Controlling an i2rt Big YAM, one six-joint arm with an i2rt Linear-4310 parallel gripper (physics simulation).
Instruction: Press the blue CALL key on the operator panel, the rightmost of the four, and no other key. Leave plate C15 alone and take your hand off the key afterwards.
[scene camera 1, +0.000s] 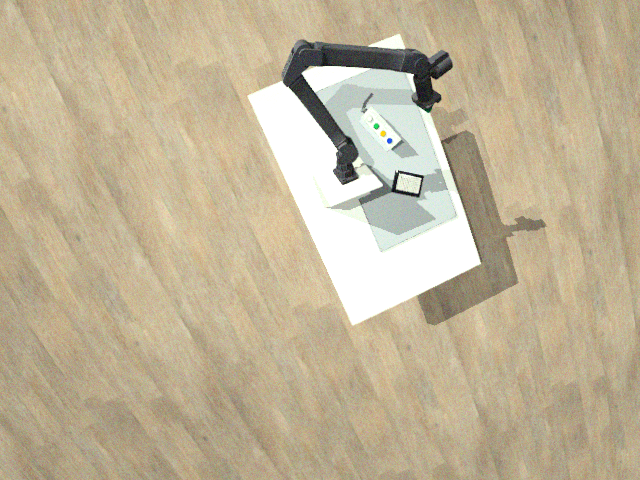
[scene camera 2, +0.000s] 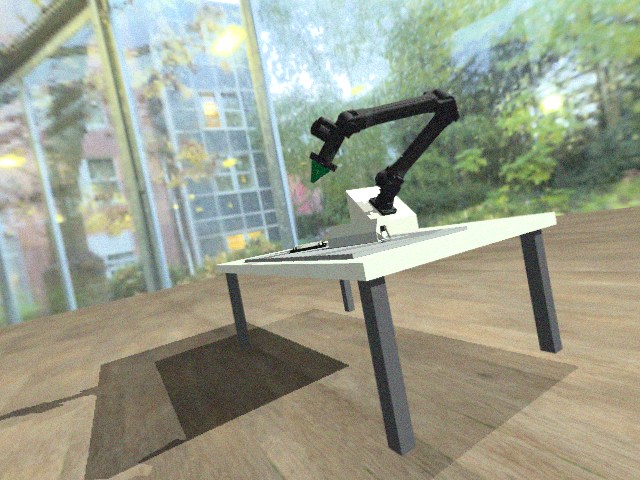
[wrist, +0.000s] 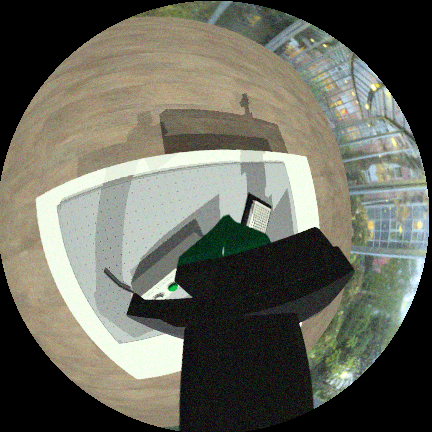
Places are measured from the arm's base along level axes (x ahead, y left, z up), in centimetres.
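Where they show: gripper, fingertip midpoint: (scene camera 1: 429, 111) (scene camera 2: 312, 182) (wrist: 227, 220); arm's base at its link origin: (scene camera 1: 345, 175) (scene camera 2: 382, 206).
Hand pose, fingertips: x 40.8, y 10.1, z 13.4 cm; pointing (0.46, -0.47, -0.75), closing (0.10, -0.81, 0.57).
Note:
Things, the pixels of their top centre, and the offset from my fingertips. "*": a spot on its surface instead. Level surfaces: height alone.
- operator panel at its top centre: (wrist: 175, 277) (scene camera 2: 354, 222) (scene camera 1: 384, 125) dx -12.1, dy +5.6, dz -18.1 cm
- blue CALL key at its top centre: (scene camera 1: 390, 140) dx -11.2, dy -2.1, dz -19.0 cm
- Plate C15 at its top centre: (wrist: 259, 220) (scene camera 2: 307, 243) (scene camera 1: 409, 183) dx -7.1, dy -26.6, dz -23.9 cm
- grey perforated mat at its surface level: dz -26.5 cm
- dark cable at a spot on its surface: (wrist: 116, 281) (scene camera 1: 366, 100) * dx -12.3, dy +22.6, dz -26.4 cm
The operator panel (scene camera 1: 394, 144) (wrist: 159, 288) is a white sloped box with four keys in a row: white, green (scene camera 1: 376, 126) (wrist: 173, 286), yellow (scene camera 1: 383, 133) and, at the end nearest the plate, the blue CALL key (scene camera 1: 389, 140). In the wrist view the gripper hides the blue and yellow keys. Plate C15 (scene camera 1: 408, 183) (wrist: 259, 215), a pale gridded plate in a black frame, lies apart from the panel. My gripper (scene camera 1: 428, 109) (scene camera 2: 313, 180) (wrist: 227, 220), with green fingers, is shut and empty. It hangs high above the table's edge, away from the panel and touching nothing.
A grey perforated mat (scene camera 1: 442, 204) (wrist: 150, 187) lies on the white table (scene camera 1: 356, 289) (scene camera 2: 439, 251) (wrist: 50, 210) under panel and plate. The arm's white base block (scene camera 1: 336, 198) (scene camera 2: 403, 224) stands beside the mat. A dark cable (scene camera 1: 367, 101) (wrist: 116, 281) leaves the panel's far end.

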